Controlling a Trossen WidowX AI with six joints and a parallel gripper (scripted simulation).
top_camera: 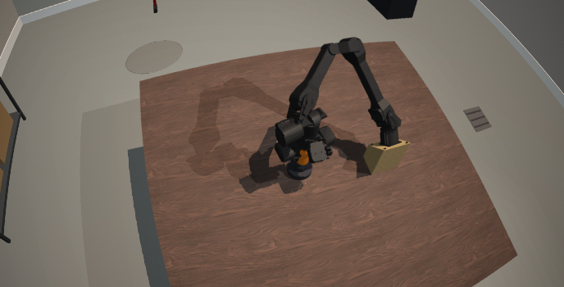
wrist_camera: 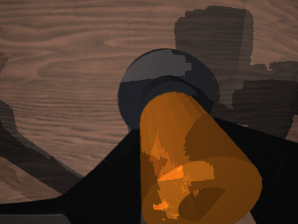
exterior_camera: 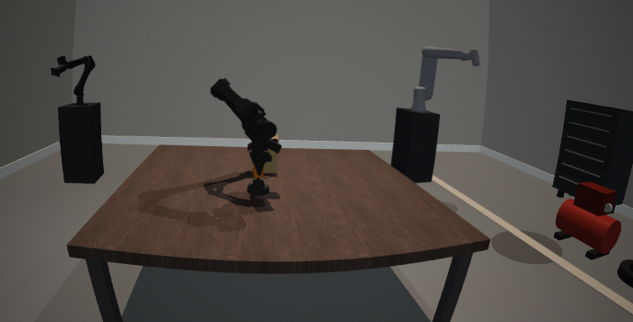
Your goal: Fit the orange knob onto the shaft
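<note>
My gripper tip is 20 mm below the orange knob. Also, from my gripper tip: dark round pedestal (40 mm below).
</note>
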